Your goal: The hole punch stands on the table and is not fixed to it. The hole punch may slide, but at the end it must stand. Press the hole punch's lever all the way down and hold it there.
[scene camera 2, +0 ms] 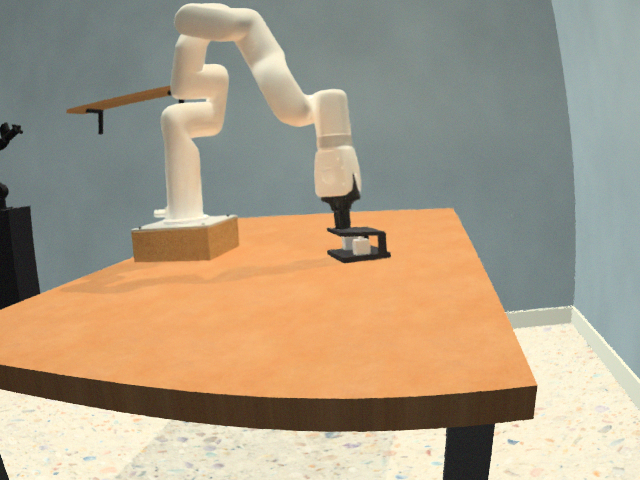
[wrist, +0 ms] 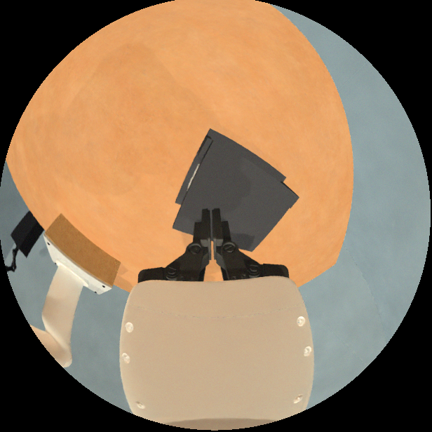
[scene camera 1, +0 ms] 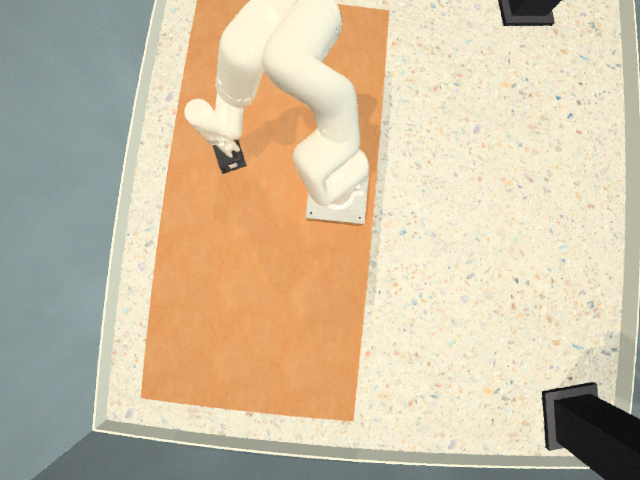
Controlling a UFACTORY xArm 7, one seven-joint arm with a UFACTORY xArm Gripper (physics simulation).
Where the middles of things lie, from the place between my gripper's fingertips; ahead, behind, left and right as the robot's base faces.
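With my hand 20 mm above the lever (wrist: 252, 201), I am also 20 mm short of it and 20 mm to the left of it. The hole punch (scene camera 2: 353, 250) is 30 mm below my hand, 20 mm to the right of it and 30 mm ahead of it.
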